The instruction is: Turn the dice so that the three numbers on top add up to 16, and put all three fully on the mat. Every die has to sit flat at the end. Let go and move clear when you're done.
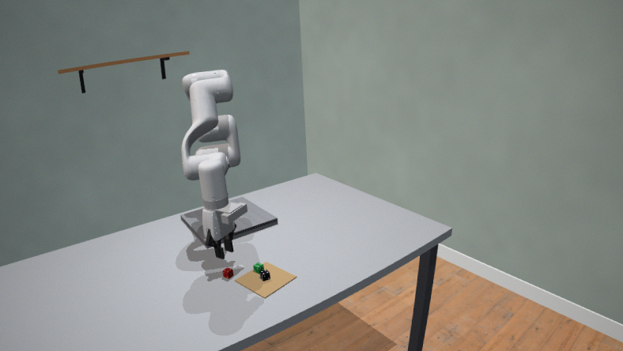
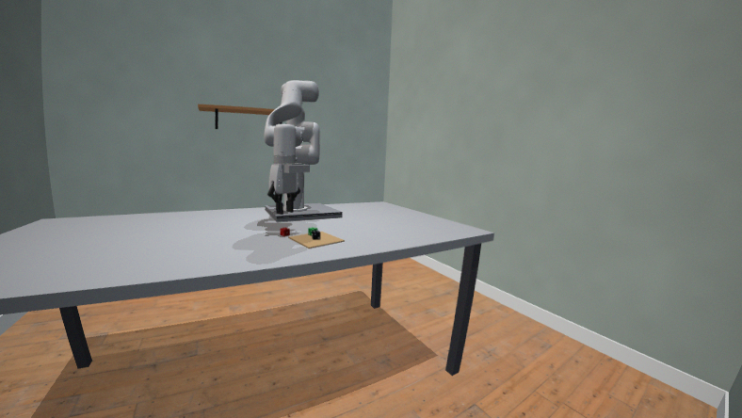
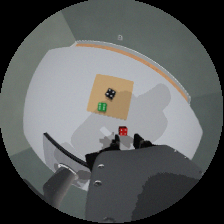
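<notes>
My hand is 90 mm above the red die. Also, from my hand: black die: 90 mm ahead, 90 mm to the left, 80 mm below; tan mat: 90 mm ahead, 90 mm to the left, 100 mm below; green die: 40 mm ahead, 90 mm to the left, 80 mm below.
</notes>
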